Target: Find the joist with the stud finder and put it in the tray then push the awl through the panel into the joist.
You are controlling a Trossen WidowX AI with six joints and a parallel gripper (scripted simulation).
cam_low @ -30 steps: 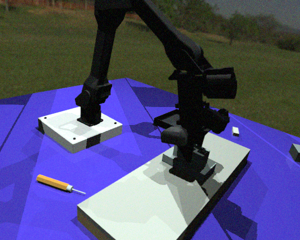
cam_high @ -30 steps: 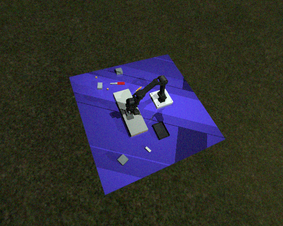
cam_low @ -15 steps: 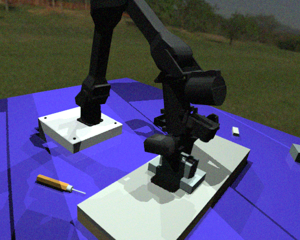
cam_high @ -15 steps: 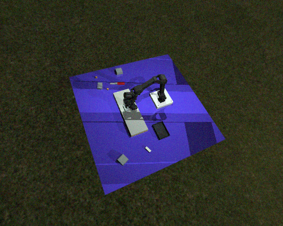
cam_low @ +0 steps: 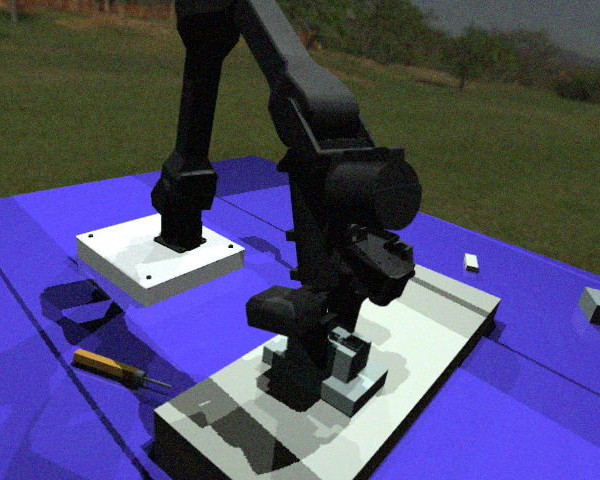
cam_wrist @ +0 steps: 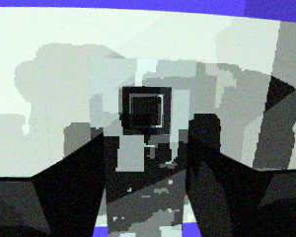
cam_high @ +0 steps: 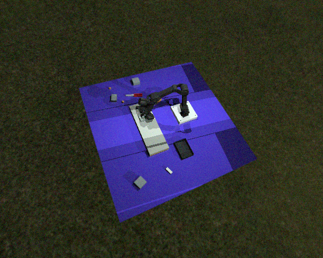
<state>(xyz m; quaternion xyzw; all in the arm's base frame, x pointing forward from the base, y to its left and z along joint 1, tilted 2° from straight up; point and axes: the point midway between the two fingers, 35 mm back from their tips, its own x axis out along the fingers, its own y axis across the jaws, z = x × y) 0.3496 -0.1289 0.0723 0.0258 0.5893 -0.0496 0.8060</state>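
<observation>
Now: gripper tip 17 cm past the tray, 42 cm to the right of it and 5 cm above it. The rest, counted from my gripper tip: small white block (5 cm ahead, 53 cm to the left, 6 cm below); stud finder (2 cm above); awl (19 cm behind, 11 cm to the right, 6 cm below).
</observation>
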